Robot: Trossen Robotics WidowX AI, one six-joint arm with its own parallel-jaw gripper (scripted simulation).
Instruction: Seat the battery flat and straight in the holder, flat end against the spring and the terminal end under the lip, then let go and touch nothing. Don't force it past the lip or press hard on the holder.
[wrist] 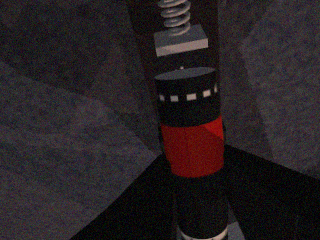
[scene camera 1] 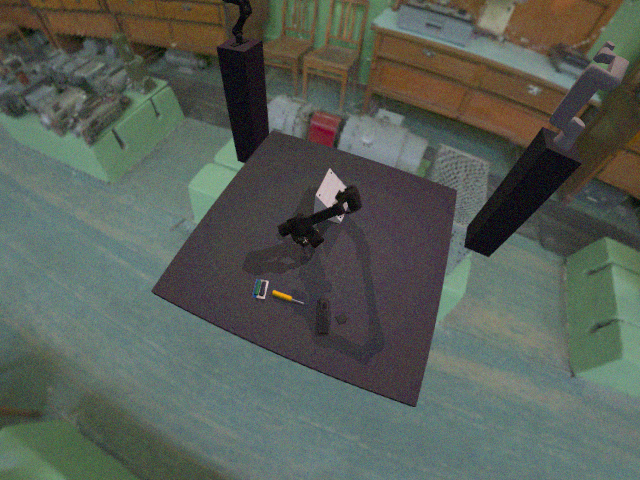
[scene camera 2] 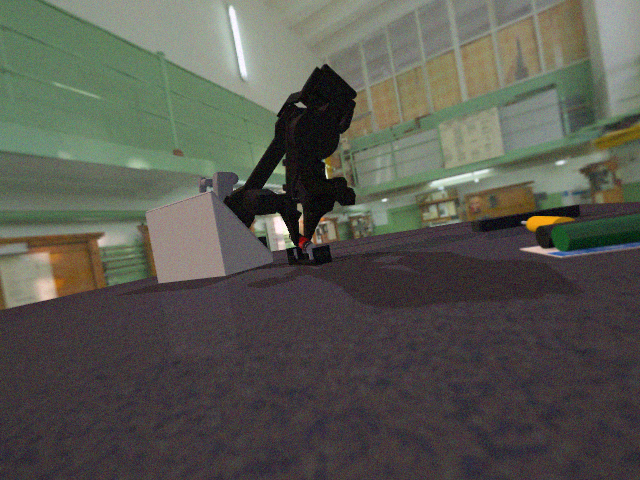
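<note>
My gripper is carrying a battery. The wrist view also shows the gripper.
</note>
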